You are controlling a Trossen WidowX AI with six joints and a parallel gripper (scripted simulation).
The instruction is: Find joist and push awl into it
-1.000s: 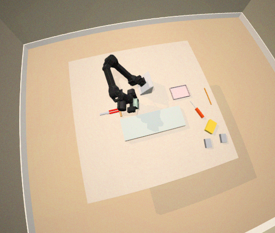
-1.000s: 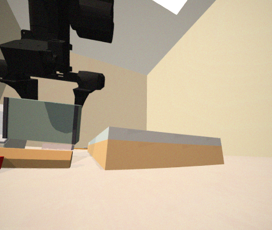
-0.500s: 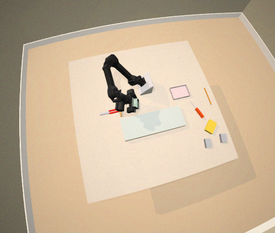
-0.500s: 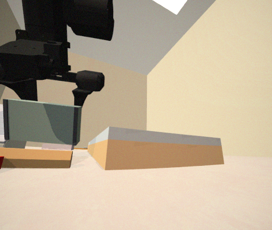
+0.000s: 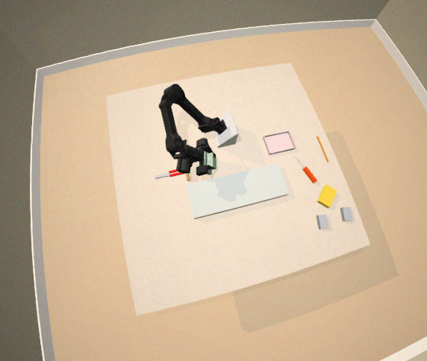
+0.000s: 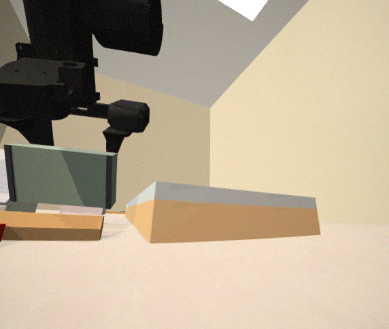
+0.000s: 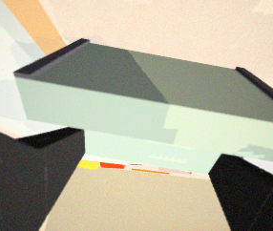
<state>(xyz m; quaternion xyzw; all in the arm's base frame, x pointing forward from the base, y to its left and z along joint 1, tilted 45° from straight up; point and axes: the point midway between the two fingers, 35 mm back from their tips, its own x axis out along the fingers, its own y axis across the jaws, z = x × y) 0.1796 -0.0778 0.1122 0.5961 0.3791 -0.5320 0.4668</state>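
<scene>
The stud finder is 20 mm behind my gripper tip and 10 mm below it. Round my gripper tip: yellow block 550 mm to the left, 370 mm ahead, 60 mm below; then pink tray 420 mm to the left, 60 mm below, 20 mm behind; then thin orange stick 670 mm to the left, 100 mm ahead, 70 mm below.
</scene>
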